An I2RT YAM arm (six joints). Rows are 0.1 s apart.
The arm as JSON. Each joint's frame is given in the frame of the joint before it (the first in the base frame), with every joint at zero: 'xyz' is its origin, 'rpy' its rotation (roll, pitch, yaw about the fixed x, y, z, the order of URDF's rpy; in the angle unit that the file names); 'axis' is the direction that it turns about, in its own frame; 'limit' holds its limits. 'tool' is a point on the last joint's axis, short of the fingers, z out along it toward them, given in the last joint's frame.
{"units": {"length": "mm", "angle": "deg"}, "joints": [
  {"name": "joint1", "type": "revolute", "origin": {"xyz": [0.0, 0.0, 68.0], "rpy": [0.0, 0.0, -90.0]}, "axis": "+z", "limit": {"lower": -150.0, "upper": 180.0}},
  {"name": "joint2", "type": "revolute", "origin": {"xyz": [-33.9, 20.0, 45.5], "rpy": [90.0, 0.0, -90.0]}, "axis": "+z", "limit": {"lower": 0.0, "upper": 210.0}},
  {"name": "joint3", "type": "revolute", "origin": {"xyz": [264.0, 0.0, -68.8], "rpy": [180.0, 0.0, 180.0]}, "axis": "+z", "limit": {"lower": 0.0, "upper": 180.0}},
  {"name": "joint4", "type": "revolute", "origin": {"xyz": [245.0, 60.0, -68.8], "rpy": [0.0, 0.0, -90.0]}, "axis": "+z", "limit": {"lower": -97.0, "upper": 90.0}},
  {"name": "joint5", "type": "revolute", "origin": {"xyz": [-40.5, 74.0, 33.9], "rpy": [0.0, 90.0, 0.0]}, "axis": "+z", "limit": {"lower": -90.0, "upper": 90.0}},
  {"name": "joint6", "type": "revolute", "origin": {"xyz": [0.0, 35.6, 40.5], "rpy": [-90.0, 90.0, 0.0]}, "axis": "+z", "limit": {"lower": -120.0, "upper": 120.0}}
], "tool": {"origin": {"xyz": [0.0, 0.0, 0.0], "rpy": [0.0, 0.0, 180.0]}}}
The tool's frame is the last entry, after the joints.
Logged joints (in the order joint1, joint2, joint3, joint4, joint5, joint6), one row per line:
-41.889 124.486 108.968 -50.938 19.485 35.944
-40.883 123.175 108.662 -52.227 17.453 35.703
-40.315 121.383 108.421 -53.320 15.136 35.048
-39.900 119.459 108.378 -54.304 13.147 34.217
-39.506 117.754 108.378 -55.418 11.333 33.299
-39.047 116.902 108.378 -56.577 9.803 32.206
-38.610 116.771 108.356 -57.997 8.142 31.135
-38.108 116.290 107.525 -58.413 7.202 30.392
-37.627 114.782 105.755 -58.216 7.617 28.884
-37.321 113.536 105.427 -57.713 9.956 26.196
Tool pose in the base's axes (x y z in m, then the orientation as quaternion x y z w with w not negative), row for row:
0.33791 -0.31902 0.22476 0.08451 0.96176 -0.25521 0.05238
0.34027 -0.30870 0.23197 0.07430 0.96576 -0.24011 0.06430
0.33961 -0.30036 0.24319 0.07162 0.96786 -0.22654 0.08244
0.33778 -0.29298 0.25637 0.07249 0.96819 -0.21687 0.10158
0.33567 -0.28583 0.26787 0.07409 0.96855 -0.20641 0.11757
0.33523 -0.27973 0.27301 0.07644 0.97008 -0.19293 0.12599
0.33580 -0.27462 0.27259 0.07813 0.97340 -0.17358 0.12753
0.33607 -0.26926 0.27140 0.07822 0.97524 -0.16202 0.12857
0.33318 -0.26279 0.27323 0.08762 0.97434 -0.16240 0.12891
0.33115 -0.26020 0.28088 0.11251 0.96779 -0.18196 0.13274
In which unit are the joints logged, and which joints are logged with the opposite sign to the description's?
The joints are logged in degrees. Opposite sign: joint6.
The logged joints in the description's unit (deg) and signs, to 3 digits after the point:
-41.889 124.486 108.968 -50.938 19.485 -35.944
-40.883 123.175 108.662 -52.227 17.453 -35.703
-40.315 121.383 108.421 -53.320 15.136 -35.048
-39.900 119.459 108.378 -54.304 13.147 -34.217
-39.506 117.754 108.378 -55.418 11.333 -33.299
-39.047 116.902 108.378 -56.577 9.803 -32.206
-38.610 116.771 108.356 -57.997 8.142 -31.135
-38.108 116.290 107.525 -58.413 7.202 -30.392
-37.627 114.782 105.755 -58.216 7.617 -28.884
-37.321 113.536 105.427 -57.713 9.956 -26.196

